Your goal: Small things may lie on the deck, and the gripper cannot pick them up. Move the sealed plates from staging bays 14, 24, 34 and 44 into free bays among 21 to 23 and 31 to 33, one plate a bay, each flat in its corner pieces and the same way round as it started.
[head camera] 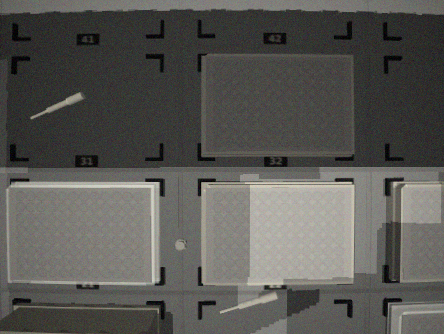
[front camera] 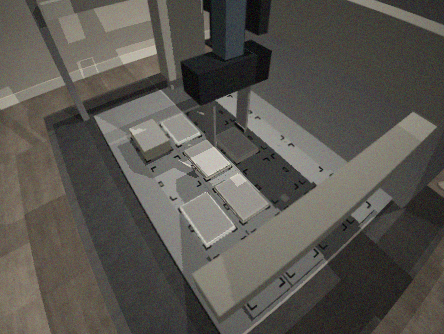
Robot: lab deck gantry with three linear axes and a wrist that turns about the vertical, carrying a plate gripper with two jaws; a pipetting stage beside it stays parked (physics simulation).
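Frame: origin at the robot's base, x ahead, y right, z down, level; centimetres.
Seen in the pictures: gripper, fingertip midpoint: [front camera: 226, 134]; robot's base, origin of the base link: [front camera: 131, 138].
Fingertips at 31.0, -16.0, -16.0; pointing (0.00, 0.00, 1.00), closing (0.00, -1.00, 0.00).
Observation:
Pixels of each thing's top centre, then the offset from my fingertips to it, as dx, dy, dz. "pt": a spot on its surface instead.
- pale plate, middle of its top: [head camera: 279, 235] [front camera: 206, 157] -8.2, +1.0, +14.6
- tall box, middle of its top: [front camera: 148, 134] -24.6, +11.7, +11.8
- bay 31, surface spot: [head camera: 57, 105] pt -26.9, -9.8, +15.4
- bay 12, surface spot: [head camera: 250, 302] pt -10.4, +7.0, +15.5
- small round piece, middle of its top: [head camera: 180, 245] -16.4, +2.1, +15.6
My gripper [front camera: 229, 137] hangs over the deck in the front view, jaws apart and empty, near bays 22 and 32. A pale plate [front camera: 207, 158] [head camera: 277, 235] lies flat in bay 22, inside its corner pieces. A darker, shaded plate [front camera: 237, 145] [head camera: 277, 105] lies in bay 32. Another plate [front camera: 180, 128] [head camera: 82, 235] lies in bay 21, and one [front camera: 242, 196] [head camera: 422, 250] in bay 23, cut off in the head view. In the front view the beam hides part of the staging bays; their visible corner pieces hold no plate. The gripper does not show in the head view.
A tall box [front camera: 150, 139] [head camera: 80, 322] stands in bay 11, a plate [front camera: 207, 218] [head camera: 425, 322] in bay 13. Slim pale sticks lie in bay 31 [head camera: 57, 105] and bay 12 [head camera: 250, 302]. A small round piece [head camera: 180, 244] lies between bays 21 and 22. A beam [front camera: 315, 215] crosses the front.

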